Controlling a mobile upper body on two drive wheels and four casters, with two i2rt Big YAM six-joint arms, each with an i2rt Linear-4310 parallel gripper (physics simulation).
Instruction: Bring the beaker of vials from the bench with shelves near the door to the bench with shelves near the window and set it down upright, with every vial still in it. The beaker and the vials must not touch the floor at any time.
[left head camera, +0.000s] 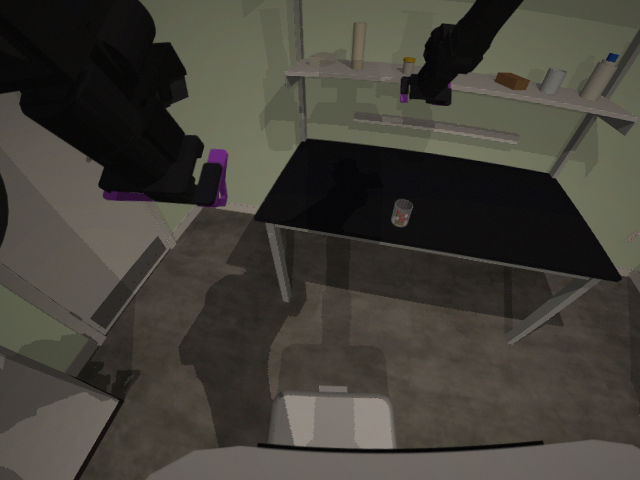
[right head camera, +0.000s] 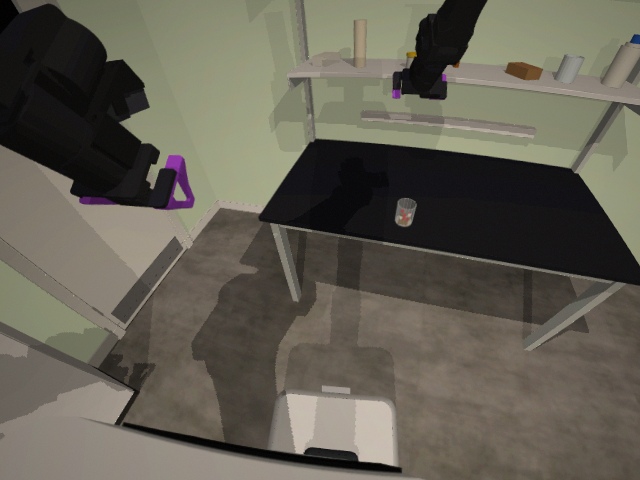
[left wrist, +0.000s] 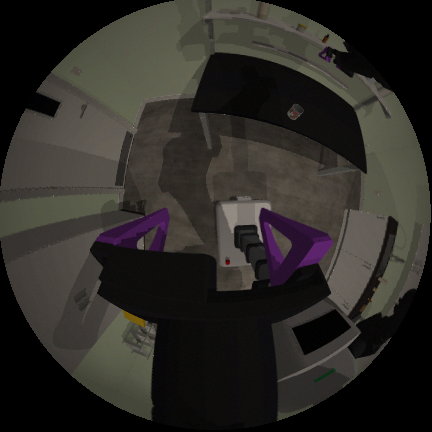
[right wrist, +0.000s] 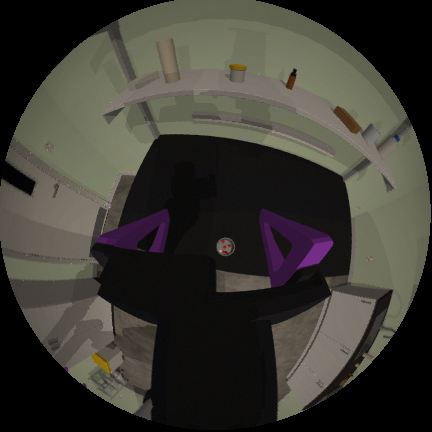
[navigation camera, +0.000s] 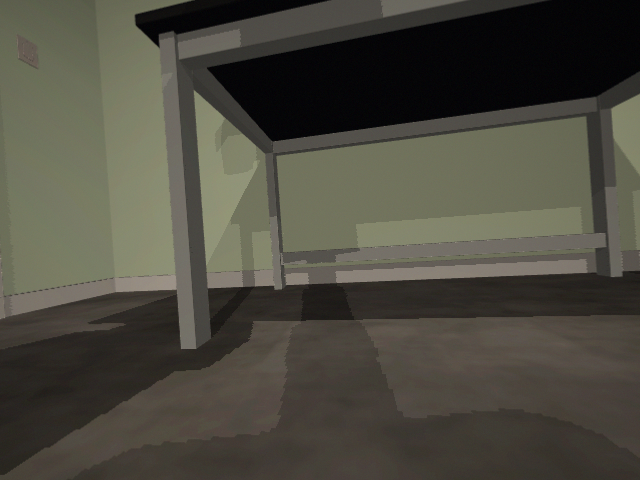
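The clear beaker (left head camera: 401, 213) (right head camera: 405, 212) (left wrist: 295, 112) (right wrist: 225, 246) with red and white vials stands upright near the front edge of the black bench (left head camera: 491, 206) (right head camera: 506, 206) (left wrist: 240, 90) (right wrist: 300, 190). My right gripper (left head camera: 426, 94) (right head camera: 420, 89) (left wrist: 327, 59) (right wrist: 213, 213) is open and empty, high above the bench. In the right wrist view the beaker shows far below, between the purple fingers. My left gripper (left head camera: 168, 191) (right head camera: 136, 198) (left wrist: 213, 212) is open and empty, off to the left of the bench. The window does not show.
A wall shelf (left head camera: 379, 75) (right head camera: 372, 72) above the bench holds a tall beige cylinder (left head camera: 358, 46) (right wrist: 168, 60), a brown box (left head camera: 511, 81) and bottles. The bench's front left leg (navigation camera: 186, 206) stands ahead. A door (left wrist: 95, 135) is at the left; cabinets (right wrist: 335, 340) are at the right.
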